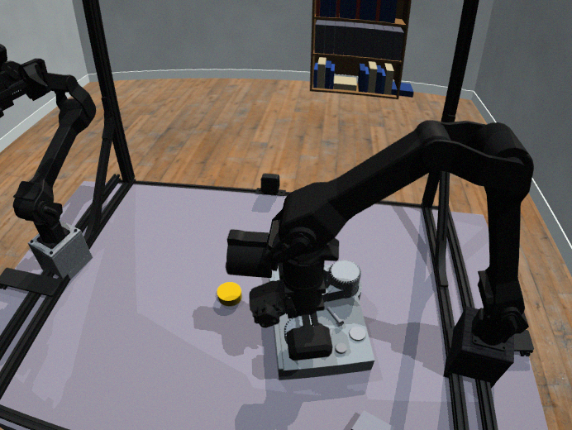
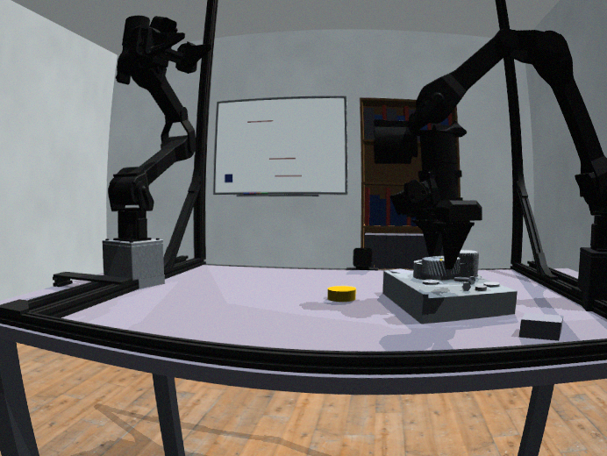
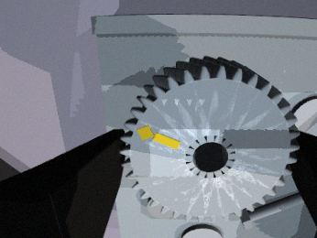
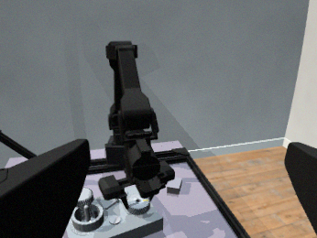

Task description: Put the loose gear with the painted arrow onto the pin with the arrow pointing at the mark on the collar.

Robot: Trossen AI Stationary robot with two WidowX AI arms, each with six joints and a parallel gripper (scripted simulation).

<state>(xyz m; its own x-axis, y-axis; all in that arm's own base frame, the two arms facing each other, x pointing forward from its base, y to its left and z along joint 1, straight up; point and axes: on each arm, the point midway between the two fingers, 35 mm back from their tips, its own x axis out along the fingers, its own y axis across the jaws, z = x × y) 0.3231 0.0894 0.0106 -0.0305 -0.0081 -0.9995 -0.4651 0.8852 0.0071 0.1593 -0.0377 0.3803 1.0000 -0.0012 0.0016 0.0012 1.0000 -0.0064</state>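
The pin is 130 mm behind my left hand, 10 mm to the right of it and 70 mm below it. The rest, counted from my left hand: yellow disc: 90 mm behind, 180 mm to the right, 100 mm below; then gear: 30 mm below.
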